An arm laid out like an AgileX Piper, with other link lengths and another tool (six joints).
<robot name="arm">
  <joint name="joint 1" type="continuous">
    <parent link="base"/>
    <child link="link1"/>
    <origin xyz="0 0 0.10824"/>
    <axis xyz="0 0 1"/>
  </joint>
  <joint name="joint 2" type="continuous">
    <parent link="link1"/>
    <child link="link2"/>
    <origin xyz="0 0 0"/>
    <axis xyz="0 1 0"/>
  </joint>
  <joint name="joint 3" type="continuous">
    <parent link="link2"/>
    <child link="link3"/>
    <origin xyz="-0.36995 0 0.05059"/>
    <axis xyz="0 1 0"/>
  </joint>
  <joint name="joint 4" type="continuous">
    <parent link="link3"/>
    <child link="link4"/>
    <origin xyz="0.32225 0 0.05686"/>
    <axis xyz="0.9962 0 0.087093"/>
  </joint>
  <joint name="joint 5" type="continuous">
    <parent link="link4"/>
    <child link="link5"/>
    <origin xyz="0 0 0"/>
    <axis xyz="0 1 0"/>
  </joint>
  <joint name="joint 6" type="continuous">
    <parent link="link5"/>
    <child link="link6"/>
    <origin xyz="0.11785 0 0.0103"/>
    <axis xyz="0.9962 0 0.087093"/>
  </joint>
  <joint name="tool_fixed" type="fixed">
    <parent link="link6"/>
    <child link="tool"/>
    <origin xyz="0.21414 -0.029 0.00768" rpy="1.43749 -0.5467 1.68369"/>
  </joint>
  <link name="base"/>
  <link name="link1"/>
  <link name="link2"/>
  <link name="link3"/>
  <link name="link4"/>
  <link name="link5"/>
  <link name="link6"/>
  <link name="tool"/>
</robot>
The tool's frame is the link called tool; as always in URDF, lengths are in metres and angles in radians. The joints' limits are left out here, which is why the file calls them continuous.
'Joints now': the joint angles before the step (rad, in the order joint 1, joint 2, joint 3, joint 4, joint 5, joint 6). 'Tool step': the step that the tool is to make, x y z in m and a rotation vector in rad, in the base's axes. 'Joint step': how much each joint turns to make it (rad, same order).
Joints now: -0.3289 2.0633 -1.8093 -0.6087 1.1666 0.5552
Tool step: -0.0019 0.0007 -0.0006 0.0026 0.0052 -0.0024
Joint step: 0.0000 -0.0001 0.0004 0.0017 0.0058 -0.0014
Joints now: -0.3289 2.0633 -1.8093 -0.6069 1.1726 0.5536
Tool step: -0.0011 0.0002 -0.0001 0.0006 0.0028 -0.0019
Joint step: 0.0001 0.0000 -0.0001 0.0000 0.0035 0.0000
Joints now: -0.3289 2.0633 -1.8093 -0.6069 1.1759 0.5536
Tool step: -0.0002 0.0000 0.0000 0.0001 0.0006 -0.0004
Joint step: 0.0000 0.0001 -0.0003 0.0000 0.0008 -0.0001
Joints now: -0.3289 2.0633 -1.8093 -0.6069 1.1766 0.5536
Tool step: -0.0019 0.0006 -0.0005 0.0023 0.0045 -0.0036
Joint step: 0.0000 0.0001 0.0000 0.0013 0.0060 0.0000
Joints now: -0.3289 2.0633 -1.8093 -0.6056 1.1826 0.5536
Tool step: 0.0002 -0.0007 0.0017 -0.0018 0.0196 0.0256
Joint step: 0.0000 0.0001 -0.0038 0.0009 0.0042 -0.0346
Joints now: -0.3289 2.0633 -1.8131 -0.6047 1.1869 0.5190
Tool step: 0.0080 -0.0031 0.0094 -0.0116 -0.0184 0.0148
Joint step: 0.0000 -0.0011 -0.0198 -0.0026 -0.0081 -0.0121
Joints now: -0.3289 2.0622 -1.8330 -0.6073 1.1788 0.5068
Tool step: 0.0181 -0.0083 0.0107 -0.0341 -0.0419 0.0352
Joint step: 0.0000 -0.0010 -0.0075 -0.0226 -0.0531 -0.0020
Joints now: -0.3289 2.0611 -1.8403 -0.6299 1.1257 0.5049
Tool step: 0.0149 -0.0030 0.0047 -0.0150 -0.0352 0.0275
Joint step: 0.0001 0.0001 -0.0016 -0.0065 -0.0454 0.0001
